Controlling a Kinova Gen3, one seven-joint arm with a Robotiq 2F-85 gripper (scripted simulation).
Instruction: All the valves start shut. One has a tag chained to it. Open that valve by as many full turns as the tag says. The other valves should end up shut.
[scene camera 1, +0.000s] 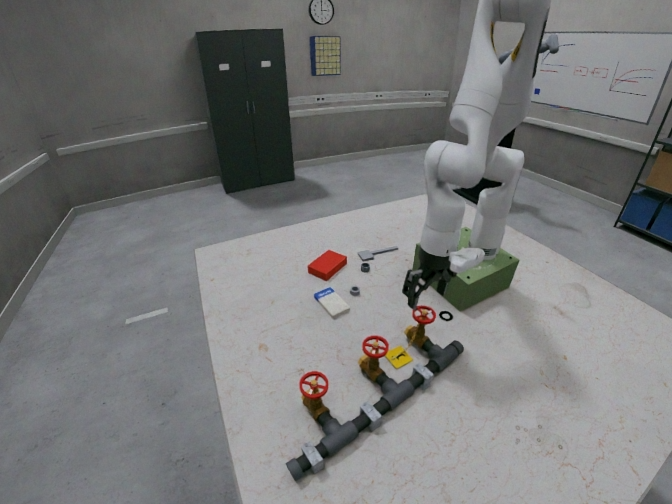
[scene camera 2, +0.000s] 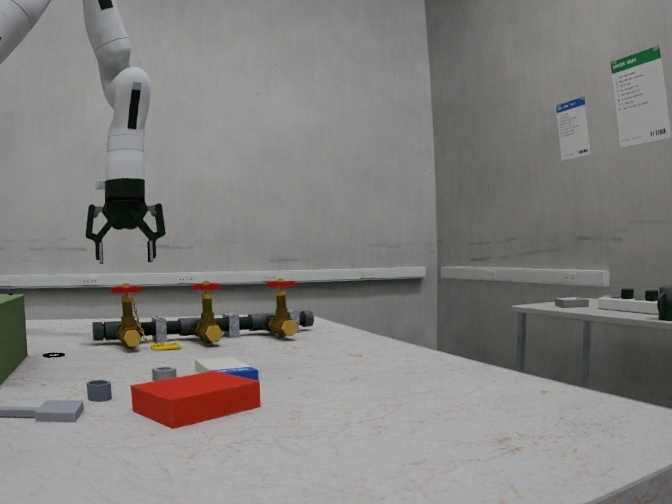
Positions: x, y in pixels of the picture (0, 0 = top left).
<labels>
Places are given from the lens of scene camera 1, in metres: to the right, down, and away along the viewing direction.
my gripper (scene camera 1: 426, 300): 0.21, 0.11, 0.68
red block (scene camera 1: 324, 267): -0.04, 0.05, 1.00
</labels>
